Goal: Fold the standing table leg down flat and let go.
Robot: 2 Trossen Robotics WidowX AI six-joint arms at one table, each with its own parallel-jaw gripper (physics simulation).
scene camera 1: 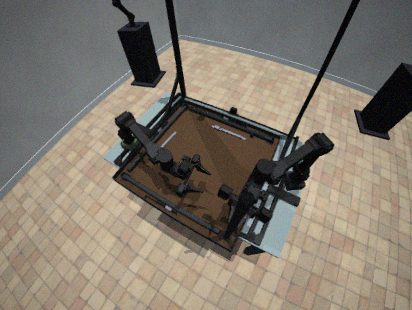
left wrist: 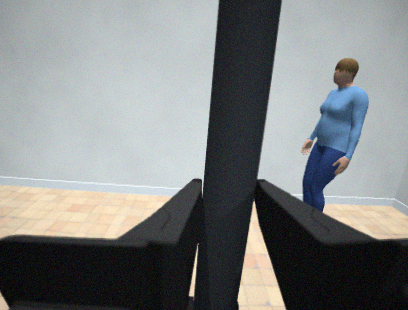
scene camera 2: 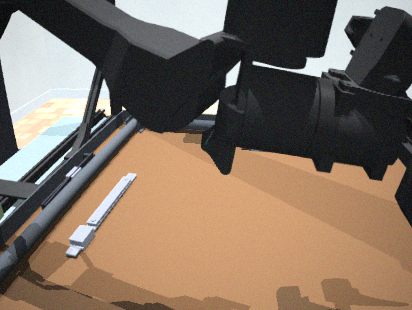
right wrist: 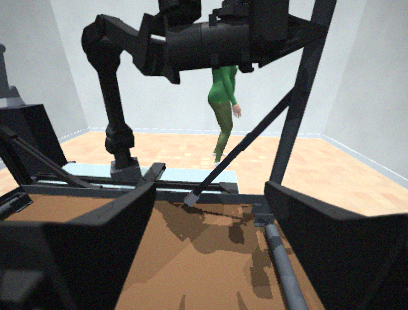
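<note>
The dark standing leg (scene camera 1: 241, 212) (left wrist: 237, 110) (right wrist: 291, 127) rises near the front right corner of the brown table panel (scene camera 1: 200, 132) (scene camera 2: 200, 220) in scene camera 1. It leans slightly in the right wrist view, with a diagonal brace (right wrist: 230, 156) joining it to the panel's edge. My left gripper (left wrist: 228, 187) (right wrist: 318, 35) is shut on the leg, high above the panel. Both fingertips lie against its sides in the left wrist view. My right gripper (scene camera 1: 206, 182) (right wrist: 211, 187) is open and empty over the panel. Its fingers do not clearly show in scene camera 2.
A grey tube (scene camera 1: 172, 202) lies along the panel's front edge. Two tall dark posts (scene camera 1: 174, 50) (scene camera 1: 325, 72) rise at the back corners. Silver strips (scene camera 1: 229, 132) (scene camera 2: 107, 205) lie on the panel. Black pedestals (scene camera 1: 141, 52) (scene camera 1: 389, 102) stand beyond. People stand in the background.
</note>
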